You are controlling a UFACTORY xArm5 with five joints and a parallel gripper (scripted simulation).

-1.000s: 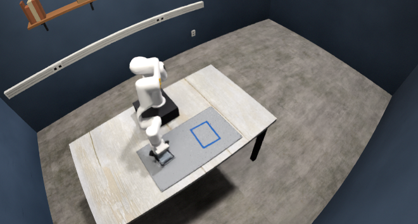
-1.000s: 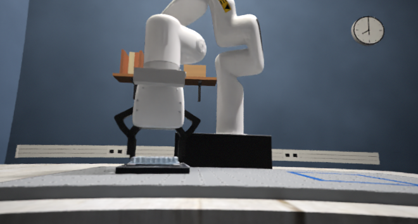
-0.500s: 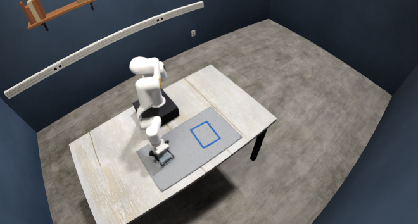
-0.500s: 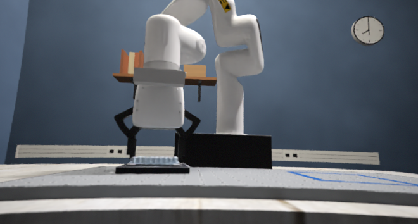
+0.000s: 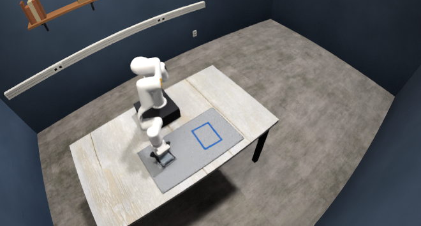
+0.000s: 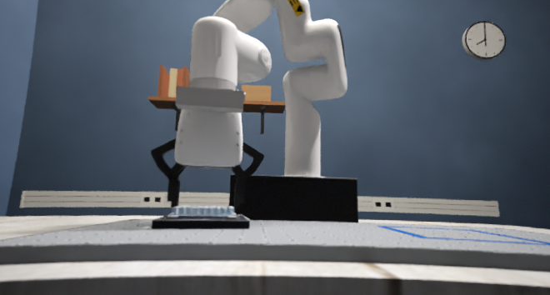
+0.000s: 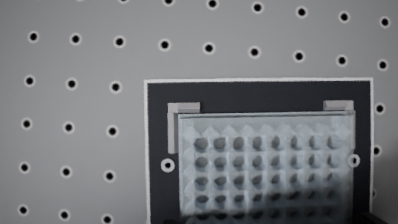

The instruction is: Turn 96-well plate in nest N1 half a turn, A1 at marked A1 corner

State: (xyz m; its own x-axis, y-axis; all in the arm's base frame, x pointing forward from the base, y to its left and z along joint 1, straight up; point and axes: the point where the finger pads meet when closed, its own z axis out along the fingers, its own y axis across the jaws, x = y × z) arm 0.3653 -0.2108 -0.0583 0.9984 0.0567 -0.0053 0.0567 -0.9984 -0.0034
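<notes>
My hand is 2 cm above the 96-well plate. From my hand the other things lie so: black plate nest 3 cm below.
</notes>
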